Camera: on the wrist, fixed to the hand. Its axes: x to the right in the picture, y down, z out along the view.
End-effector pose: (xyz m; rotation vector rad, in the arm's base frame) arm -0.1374 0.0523 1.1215 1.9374 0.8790 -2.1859
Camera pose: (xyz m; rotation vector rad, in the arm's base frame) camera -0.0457 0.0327 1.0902 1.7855 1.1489 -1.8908
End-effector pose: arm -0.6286 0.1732 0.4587 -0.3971 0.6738 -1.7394
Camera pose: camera -0.6218 0.1734 0.3601 -0.6152 0.9664 -1.6290
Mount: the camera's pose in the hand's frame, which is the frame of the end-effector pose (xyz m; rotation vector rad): 0.0059 0.0668 -0.0726 -0.3270 0.0055 0.0034
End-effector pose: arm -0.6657 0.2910 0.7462 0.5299 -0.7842 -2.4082
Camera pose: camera -0.6080 0.2119 0.7325 0.4021 -0.3748 -2.4627
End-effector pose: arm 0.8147 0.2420 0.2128 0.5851 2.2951 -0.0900
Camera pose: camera 0.7924 0.3210 0.2679 0.4189 2.2492 0.2840
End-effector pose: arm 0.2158 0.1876 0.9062 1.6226 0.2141 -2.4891
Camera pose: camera 0.2925 0.1371 0.8697 1.4914 0.5841 -2.2973
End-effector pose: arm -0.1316 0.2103 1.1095 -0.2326 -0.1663 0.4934
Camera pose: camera -0.1409 0.2572 1.0230 -0.5538 -0.2413 0.4674
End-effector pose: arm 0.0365 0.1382 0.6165 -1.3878 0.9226 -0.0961
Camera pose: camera -0.0332 0.0932 0.5628 -1.6877 0.9752 0.0566
